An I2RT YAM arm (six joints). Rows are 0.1 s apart.
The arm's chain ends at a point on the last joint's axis. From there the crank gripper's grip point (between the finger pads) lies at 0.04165 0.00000 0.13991 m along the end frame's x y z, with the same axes.
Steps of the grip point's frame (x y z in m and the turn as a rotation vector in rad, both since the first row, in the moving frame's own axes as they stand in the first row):
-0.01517, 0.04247, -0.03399, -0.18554, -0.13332, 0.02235
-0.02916, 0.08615, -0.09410, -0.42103, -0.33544, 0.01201
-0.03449, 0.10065, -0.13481, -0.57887, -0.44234, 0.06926
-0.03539, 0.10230, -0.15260, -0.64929, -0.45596, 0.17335
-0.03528, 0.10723, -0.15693, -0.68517, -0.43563, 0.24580
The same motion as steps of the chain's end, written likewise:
0.00399, 0.01551, -0.03577, -0.18554, -0.13332, 0.02235
0.01817, 0.02698, -0.08752, -0.42103, -0.33544, 0.01201
0.02869, 0.02101, -0.11533, -0.57887, -0.44234, 0.06926
0.03376, 0.01407, -0.12569, -0.64929, -0.45596, 0.17335
0.03461, 0.01461, -0.12626, -0.68517, -0.43563, 0.24580

